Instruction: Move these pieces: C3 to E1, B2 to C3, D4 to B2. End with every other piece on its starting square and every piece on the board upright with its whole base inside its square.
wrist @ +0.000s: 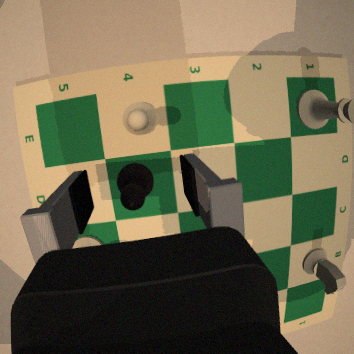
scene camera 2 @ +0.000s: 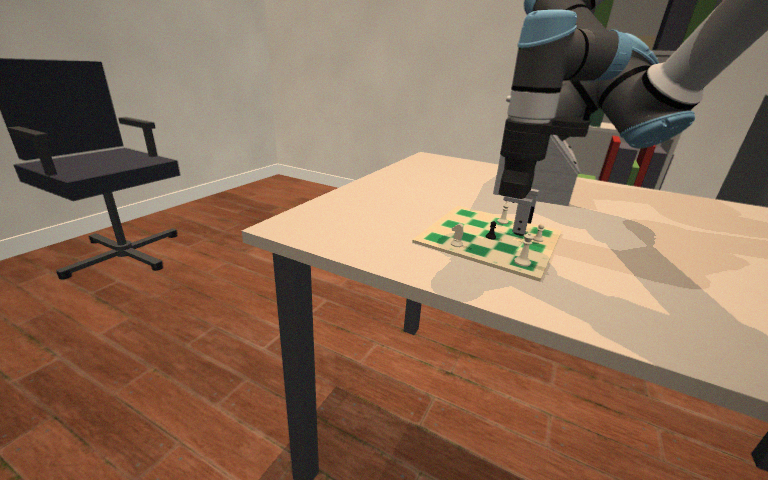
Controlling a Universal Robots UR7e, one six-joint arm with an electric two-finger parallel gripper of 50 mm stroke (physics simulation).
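Frame: origin at the arm's base, x ahead, y left, z up, level; centimetres.
Seen in the pictures: gripper, fingertip midpoint: (wrist: pixel 135 181) (scene camera 2: pixel 522 227).
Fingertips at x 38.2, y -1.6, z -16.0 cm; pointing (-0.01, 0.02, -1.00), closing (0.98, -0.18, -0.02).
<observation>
A point is followed by its place in that frame.
My gripper (scene camera 2: pixel 519 227) {x 38.2, y -1.6, z -16.0 cm} (wrist: pixel 135 181) {x 38.2, y -1.6, z -16.0 cm} is open and low over the chessboard (scene camera 2: pixel 419 240) {x 49.6, y -18.5, z -17.4 cm} (wrist: pixel 25 111) {x 33.1, y 4.3, z -17.4 cm}. Its fingers stand on either side of the black piece on D4 (wrist: pixel 135 181) {x 38.2, y -1.5, z -15.5 cm}, over the D5 and D3 squares, with gaps on both sides. This piece is upright and hidden by the gripper in the scene view. The black piece on C3 (scene camera 2: pixel 491 230) {x 42.7, y -6.9, z -15.9 cm} is upright; the gripper body hides it in the wrist view. A tall white piece (scene camera 2: pixel 526 253) {x 50.6, y -0.8, z -15.5 cm} (wrist: pixel 315 110) {x 49.5, y -1.0, z -16.1 cm} stands upright on E1. No piece shows on B2 in the scene view.
A white pawn (scene camera 2: pixel 539 233) {x 39.8, y 1.4, z -16.0 cm} (wrist: pixel 139 119) {x 39.5, y 1.4, z -14.3 cm} stands on E4, close beyond the fingers. A white piece (scene camera 2: pixel 504 214) {x 34.0, y -5.2, z -15.6 cm} (wrist: pixel 89 241) {x 34.1, y -4.5, z -17.0 cm} stands on C5, and a white knight (scene camera 2: pixel 457 235) {x 48.6, y -12.1, z -15.5 cm} (wrist: pixel 315 261) {x 47.9, y -11.5, z -16.5 cm} on B1. The board lies on the table (scene camera 2: pixel 351 226) {x 48.3, y -32.3, z -18.0 cm}. An office chair (scene camera 2: pixel 96 164) is at the left.
</observation>
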